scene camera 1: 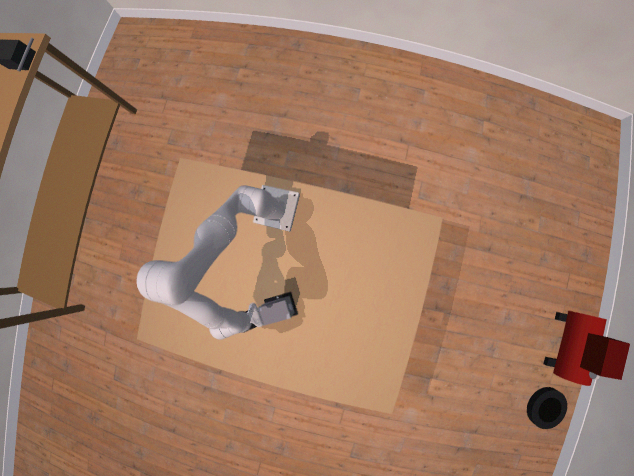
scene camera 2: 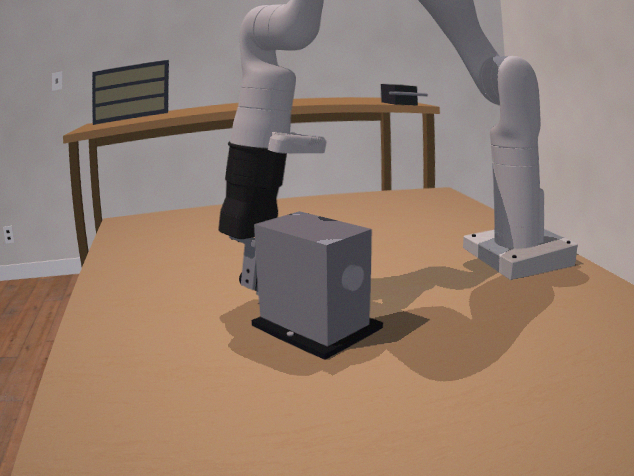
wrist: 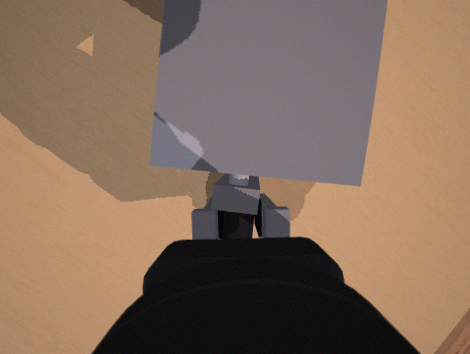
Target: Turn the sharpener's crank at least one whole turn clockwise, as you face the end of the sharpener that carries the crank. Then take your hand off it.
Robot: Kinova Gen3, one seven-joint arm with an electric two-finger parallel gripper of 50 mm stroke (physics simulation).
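Note:
The sharpener is a grey box standing upright on a black base. In the wrist view, a short shaft leaves its near end and carries the grey crank arm. The crank's black handle lies between the two fingers. My gripper is shut on that handle, close beside the crank end of the box. In scene camera 2 the box hides most of the crank. In scene camera 1 the crank is too small to make out.
The arm's base is bolted to the wooden table top. A side table with a black device and a framed panel stands apart. A red machine and a black tyre are also away from the table.

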